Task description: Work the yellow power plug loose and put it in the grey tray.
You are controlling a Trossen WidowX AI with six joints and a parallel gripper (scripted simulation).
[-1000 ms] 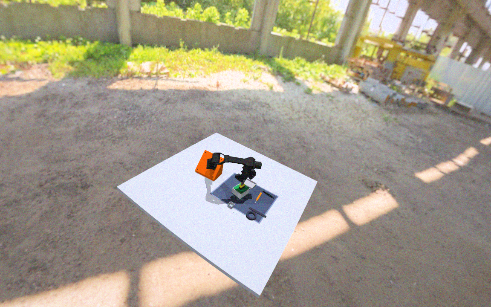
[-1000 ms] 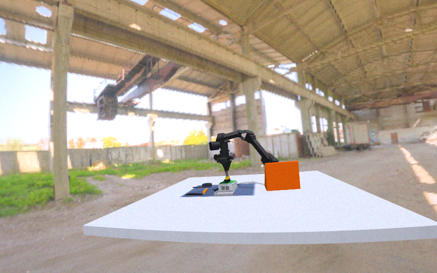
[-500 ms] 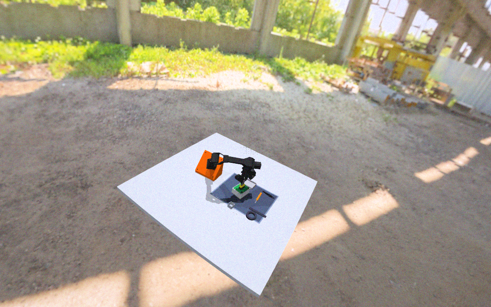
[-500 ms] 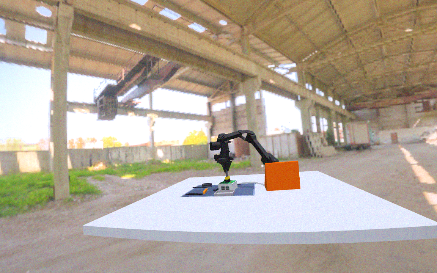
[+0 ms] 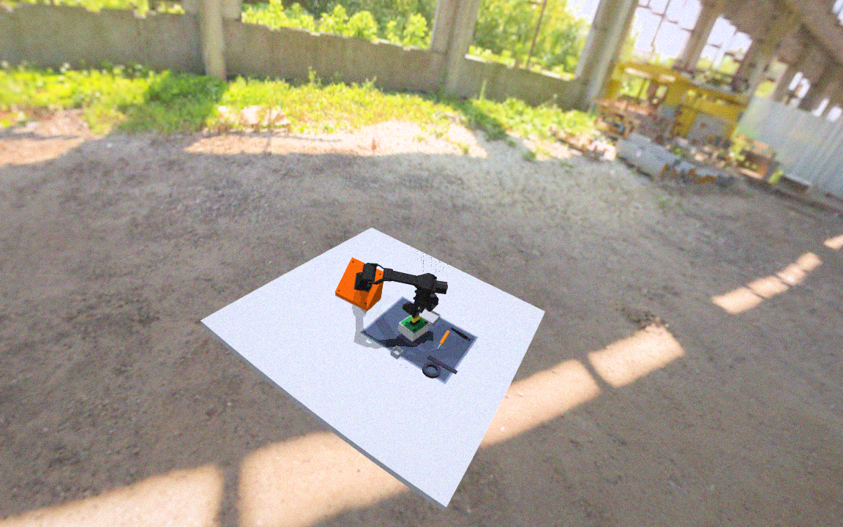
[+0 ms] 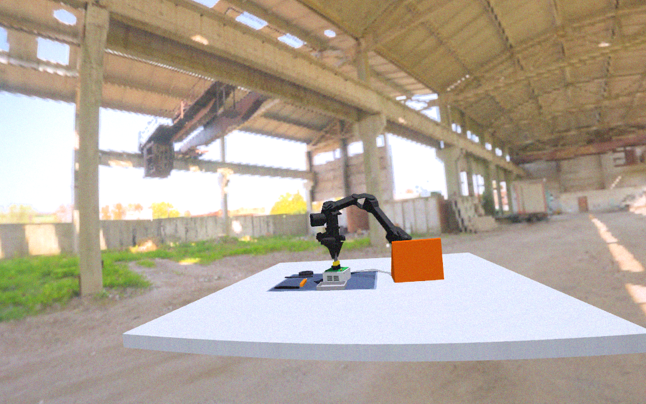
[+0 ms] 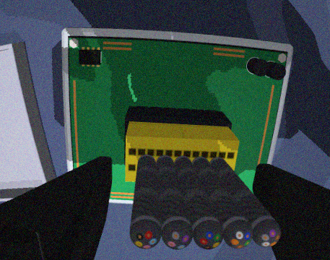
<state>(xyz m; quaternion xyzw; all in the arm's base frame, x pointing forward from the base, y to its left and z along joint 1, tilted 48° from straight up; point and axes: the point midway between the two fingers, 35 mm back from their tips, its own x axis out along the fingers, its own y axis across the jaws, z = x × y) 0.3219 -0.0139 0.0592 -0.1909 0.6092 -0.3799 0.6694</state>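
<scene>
Right now the yellow power plug is 20 mm below my gripper tip. From my gripper tip the other things lie so: dark mat: 50 mm ahead, 110 mm below; then black rod: 210 mm ahead, 120 mm to the right, 100 mm below.
</scene>
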